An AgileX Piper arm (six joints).
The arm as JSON. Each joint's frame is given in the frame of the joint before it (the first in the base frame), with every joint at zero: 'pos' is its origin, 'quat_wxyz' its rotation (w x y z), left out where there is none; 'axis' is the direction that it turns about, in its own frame. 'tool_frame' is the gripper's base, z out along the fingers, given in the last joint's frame.
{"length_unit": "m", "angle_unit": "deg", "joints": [
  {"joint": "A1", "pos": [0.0, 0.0, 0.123], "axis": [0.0, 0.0, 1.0]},
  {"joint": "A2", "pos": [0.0, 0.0, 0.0], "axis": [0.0, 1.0, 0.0]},
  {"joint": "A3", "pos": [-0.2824, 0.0, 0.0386], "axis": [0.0, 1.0, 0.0]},
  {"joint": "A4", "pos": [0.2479, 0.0, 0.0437], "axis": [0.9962, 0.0, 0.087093]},
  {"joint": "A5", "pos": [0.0, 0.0, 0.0], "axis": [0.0, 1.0, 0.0]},
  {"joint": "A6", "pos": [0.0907, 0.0, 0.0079], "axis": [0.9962, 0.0, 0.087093]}
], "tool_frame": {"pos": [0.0, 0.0, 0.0], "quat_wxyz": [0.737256, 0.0, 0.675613, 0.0]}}
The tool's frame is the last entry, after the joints.
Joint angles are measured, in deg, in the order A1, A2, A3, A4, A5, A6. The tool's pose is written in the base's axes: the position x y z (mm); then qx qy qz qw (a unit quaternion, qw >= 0). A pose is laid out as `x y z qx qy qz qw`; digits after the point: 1 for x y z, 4 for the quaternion.
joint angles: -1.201 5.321 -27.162 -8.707 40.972 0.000
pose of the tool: 24.0 -9.5 298.8 -0.0064 0.7866 -0.0809 0.6121
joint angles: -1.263 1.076 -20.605 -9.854 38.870 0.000
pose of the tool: 25.0 -10.3 269.1 -0.0111 0.7871 -0.0903 0.6101
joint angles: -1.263 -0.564 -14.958 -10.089 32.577 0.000
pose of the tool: 33.0 -9.3 248.9 -0.0193 0.7747 -0.0903 0.6255
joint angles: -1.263 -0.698 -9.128 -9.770 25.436 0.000
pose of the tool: 43.1 -7.6 227.3 -0.0274 0.7670 -0.0843 0.6355
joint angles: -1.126 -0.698 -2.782 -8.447 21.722 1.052
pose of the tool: 50.4 -5.9 196.3 -0.0218 0.7824 -0.0642 0.6191
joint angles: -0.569 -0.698 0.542 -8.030 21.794 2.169
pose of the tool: 52.1 -5.2 176.8 -0.0175 0.8007 -0.0514 0.5966
